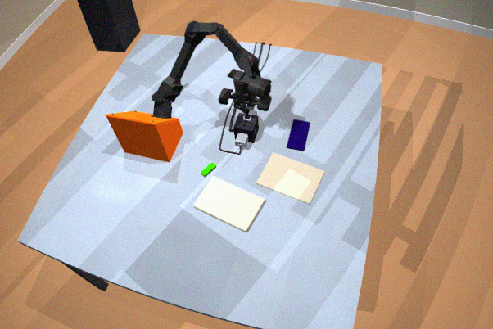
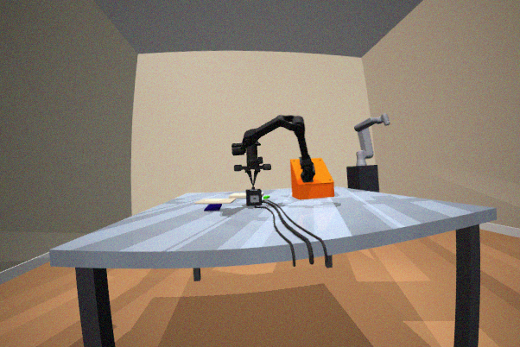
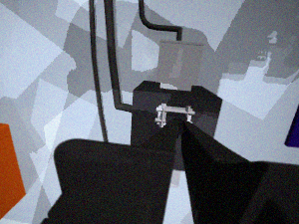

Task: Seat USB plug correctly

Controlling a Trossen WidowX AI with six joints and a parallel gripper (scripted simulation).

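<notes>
The USB plug lies 20 mm below my gripper tip. The rest, counted from my gripper tip: green block: 220 mm to the right, 100 mm below, 100 mm behind; dark blue block: 200 mm ahead, 100 mm below, 20 mm to the left.
</notes>
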